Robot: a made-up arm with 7 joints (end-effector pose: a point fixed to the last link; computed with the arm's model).
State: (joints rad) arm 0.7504 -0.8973 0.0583 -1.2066 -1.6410 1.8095 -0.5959
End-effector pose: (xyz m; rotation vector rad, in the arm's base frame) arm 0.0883 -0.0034 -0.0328 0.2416 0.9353 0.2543
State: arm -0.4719 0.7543 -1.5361 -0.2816 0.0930 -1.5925 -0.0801
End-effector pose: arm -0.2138 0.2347 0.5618 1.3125 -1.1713 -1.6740
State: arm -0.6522 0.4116 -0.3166 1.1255 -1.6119 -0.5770 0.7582
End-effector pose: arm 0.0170 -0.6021 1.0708 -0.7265 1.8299 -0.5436
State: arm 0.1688 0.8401 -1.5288 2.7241 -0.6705 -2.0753 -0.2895
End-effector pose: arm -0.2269 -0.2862 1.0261 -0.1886 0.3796 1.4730
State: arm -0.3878 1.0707 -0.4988 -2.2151 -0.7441 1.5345 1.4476
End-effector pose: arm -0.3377 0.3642 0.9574 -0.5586 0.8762 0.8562
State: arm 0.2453 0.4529 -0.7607 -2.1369 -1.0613 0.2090 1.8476
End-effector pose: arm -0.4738 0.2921 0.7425 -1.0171 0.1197 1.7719
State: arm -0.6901 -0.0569 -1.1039 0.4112 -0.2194 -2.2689 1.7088
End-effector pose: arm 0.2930 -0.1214 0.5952 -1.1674 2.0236 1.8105
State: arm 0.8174 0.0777 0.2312 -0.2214 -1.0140 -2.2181 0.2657
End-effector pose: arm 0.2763 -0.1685 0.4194 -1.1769 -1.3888 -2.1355
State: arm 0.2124 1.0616 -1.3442 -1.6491 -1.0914 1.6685 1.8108
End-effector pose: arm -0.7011 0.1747 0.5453 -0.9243 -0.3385 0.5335
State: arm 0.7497 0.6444 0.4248 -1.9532 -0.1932 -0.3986 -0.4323
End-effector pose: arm -0.3971 0.1795 0.8525 -0.8938 0.0024 -2.2687
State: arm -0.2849 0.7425 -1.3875 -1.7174 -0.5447 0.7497 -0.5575
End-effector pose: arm -0.4768 0.2577 0.8043 -0.1864 0.8648 -2.8521
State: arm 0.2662 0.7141 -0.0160 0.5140 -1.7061 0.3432 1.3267
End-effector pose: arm 0.4789 -0.4432 0.7608 -1.7645 0.9834 -0.9293
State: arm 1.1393 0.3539 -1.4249 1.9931 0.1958 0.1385 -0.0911
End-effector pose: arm 0.1231 0.1249 1.0214 -1.9547 -0.3183 -0.2866
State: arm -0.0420 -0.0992 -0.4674 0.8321 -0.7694 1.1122 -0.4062
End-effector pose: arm 0.2693 -0.5149 0.7384 -1.6819 0.9853 0.0028
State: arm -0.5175 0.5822 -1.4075 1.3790 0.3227 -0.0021 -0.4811
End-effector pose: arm 0.3859 -0.1287 0.5171 -1.8813 1.4867 0.7236
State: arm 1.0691 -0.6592 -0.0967 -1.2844 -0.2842 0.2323 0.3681
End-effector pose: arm -0.1265 0.3018 0.7694 -0.4902 -0.2288 1.8449
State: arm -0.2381 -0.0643 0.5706 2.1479 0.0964 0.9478 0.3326
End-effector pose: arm -0.2992 -0.5017 0.7932 1.5454 -1.3947 -0.7136
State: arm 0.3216 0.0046 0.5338 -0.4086 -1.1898 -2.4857 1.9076
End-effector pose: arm 0.0120 -0.4702 0.2762 0.4959 1.1403 2.0965
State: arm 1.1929 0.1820 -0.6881 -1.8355 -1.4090 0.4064 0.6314
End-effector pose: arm -0.5016 0.2364 0.3294 -1.0992 0.3850 2.6759
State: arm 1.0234 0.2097 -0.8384 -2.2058 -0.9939 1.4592 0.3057
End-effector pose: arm -0.6684 0.0950 0.6099 -0.4147 -0.1493 2.3641
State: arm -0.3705 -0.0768 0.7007 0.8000 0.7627 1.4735 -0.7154
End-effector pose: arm -0.4780 0.2361 0.4122 -0.4084 1.3731 2.1021
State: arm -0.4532 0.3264 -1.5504 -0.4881 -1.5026 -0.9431 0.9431
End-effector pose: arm 0.5283 -0.0010 0.6650 -0.8274 0.6743 1.7241
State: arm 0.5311 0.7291 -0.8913 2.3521 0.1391 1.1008 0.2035
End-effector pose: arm 0.2622 -0.0541 0.9870 -2.4487 -0.5874 -1.6200
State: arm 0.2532 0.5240 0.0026 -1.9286 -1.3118 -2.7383 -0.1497
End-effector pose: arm -0.2271 0.3302 0.3278 -1.1983 0.5005 -0.1706
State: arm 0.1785 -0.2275 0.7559 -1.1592 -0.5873 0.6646 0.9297
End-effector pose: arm 0.0968 0.1348 0.3600 -0.2423 1.4790 0.2950
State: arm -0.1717 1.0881 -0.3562 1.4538 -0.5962 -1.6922 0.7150
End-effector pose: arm 0.2765 -0.0002 0.8115 -1.4543 2.1933 0.9293
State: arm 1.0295 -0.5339 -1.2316 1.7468 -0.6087 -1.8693 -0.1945
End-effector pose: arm -0.0381 -0.2717 1.0551 -0.2522 0.8820 1.3192
